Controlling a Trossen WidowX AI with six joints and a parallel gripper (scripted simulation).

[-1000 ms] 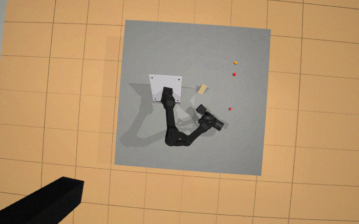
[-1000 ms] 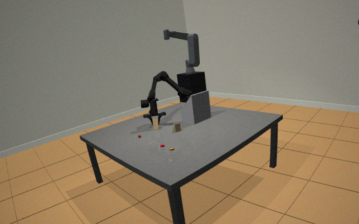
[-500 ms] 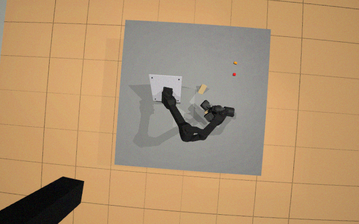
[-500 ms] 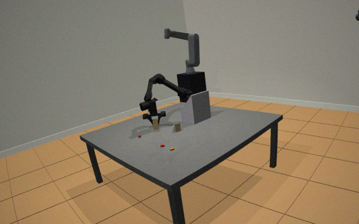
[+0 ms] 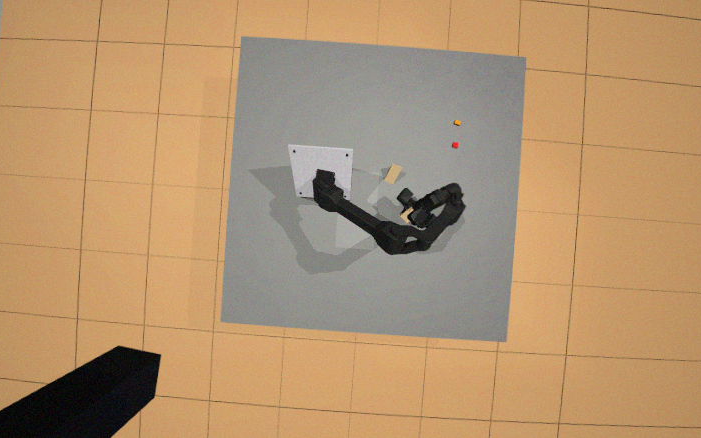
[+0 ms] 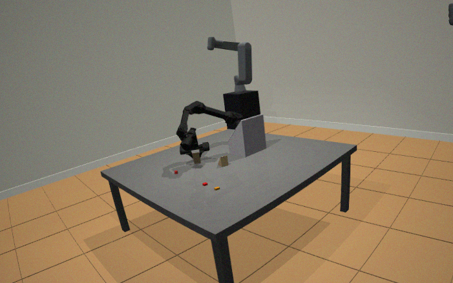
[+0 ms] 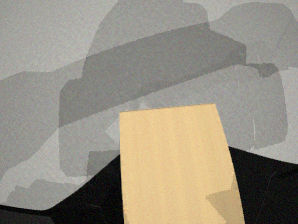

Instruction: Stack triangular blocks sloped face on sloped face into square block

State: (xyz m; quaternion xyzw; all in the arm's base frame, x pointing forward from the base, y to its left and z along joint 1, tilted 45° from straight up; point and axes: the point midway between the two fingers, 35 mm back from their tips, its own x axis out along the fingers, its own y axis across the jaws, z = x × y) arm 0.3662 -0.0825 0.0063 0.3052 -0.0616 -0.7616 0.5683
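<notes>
Right now the tan triangular block is 1 cm above my gripper tip. From my gripper tip the other things lie so: orange cube 16 cm ahead, 45 cm to the left, 4 cm below.
</notes>
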